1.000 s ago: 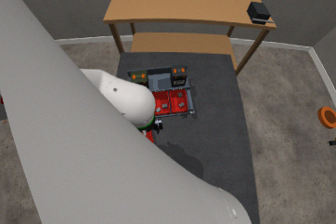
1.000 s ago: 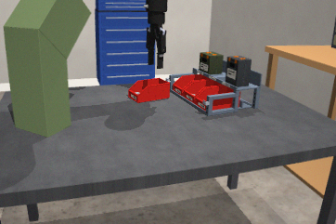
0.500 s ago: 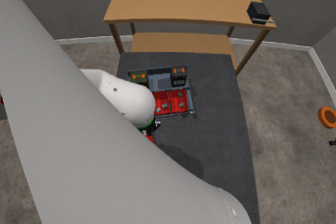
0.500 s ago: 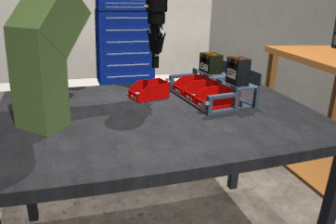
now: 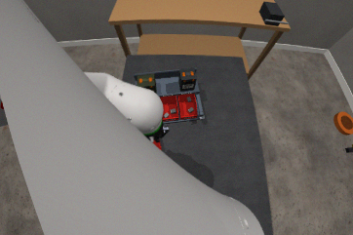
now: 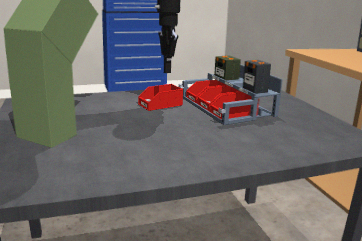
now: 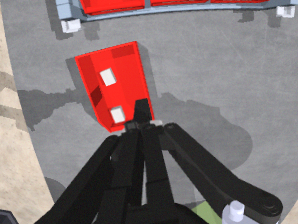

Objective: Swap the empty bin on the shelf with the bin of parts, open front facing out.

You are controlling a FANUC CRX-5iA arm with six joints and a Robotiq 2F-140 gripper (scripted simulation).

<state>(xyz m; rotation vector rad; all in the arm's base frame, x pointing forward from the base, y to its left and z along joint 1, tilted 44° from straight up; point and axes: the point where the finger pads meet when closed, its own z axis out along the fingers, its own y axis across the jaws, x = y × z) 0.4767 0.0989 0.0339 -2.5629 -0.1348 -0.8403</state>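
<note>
Now: hand 180 mm above the part, 70 mm to the right of it and 10 mm short of it. Round my hand: grey shelf (260 mm ahead, 120 mm below, 40 mm to the right); then dark box (340 mm ahead, 150 mm to the right, 30 mm below).
</note>
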